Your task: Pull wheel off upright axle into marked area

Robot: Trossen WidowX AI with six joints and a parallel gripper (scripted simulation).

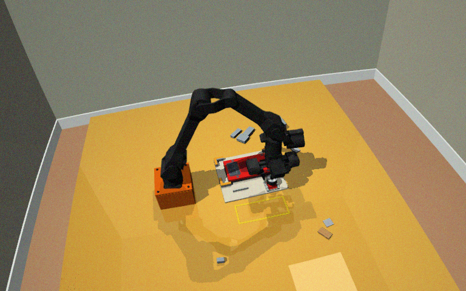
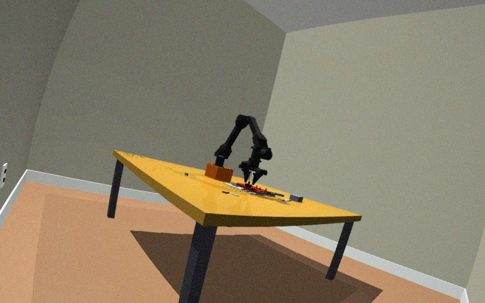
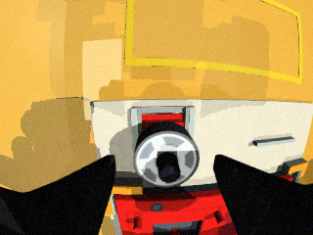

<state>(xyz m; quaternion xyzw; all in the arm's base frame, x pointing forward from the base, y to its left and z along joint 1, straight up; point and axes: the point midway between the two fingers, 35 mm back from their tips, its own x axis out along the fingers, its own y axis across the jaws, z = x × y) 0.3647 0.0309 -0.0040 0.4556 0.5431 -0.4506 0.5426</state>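
My gripper tip is now 10 mm above the wheel. From my gripper tip the other things lie so: tan tile: 230 mm to the right, 170 mm ahead, 40 mm below.
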